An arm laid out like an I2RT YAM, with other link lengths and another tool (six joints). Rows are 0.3 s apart.
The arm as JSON. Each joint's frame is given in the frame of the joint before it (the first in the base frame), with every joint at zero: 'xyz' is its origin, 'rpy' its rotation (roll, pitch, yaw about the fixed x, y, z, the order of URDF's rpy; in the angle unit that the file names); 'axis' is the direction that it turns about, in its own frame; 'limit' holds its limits. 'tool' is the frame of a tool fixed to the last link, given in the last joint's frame.
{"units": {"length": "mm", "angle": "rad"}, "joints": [
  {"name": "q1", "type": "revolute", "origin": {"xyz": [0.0, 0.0, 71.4], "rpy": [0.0, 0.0, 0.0]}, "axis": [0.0, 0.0, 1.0], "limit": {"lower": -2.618, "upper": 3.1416}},
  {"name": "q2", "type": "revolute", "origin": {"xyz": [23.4, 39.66, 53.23], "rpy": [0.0, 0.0, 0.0]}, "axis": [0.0, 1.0, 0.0], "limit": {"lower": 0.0, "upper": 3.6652}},
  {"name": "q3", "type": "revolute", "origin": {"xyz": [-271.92, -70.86, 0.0], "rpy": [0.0, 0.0, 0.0]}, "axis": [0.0, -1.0, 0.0], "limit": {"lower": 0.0, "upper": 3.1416}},
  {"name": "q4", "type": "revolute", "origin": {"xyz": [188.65, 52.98, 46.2], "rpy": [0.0, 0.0, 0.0]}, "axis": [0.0, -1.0, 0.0], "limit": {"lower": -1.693, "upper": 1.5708}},
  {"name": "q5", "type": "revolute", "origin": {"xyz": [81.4, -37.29, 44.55], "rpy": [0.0, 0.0, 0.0]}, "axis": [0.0, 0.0, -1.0], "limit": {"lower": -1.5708, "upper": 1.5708}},
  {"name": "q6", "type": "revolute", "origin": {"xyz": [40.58, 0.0, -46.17], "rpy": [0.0, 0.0, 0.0]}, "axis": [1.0, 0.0, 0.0], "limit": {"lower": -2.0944, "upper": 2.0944}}
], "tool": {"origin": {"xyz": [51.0, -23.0, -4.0], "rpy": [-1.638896, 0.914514, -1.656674]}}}
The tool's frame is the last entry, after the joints.
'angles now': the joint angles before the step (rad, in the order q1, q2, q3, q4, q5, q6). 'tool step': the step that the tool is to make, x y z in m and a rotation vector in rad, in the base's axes. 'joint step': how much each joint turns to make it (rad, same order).
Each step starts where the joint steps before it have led.
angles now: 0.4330 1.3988 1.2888 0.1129 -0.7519 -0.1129
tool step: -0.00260 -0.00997 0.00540 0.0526 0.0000 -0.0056
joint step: -0.0305 -0.0242 -0.0394 0.0835 -0.0231 0.0678
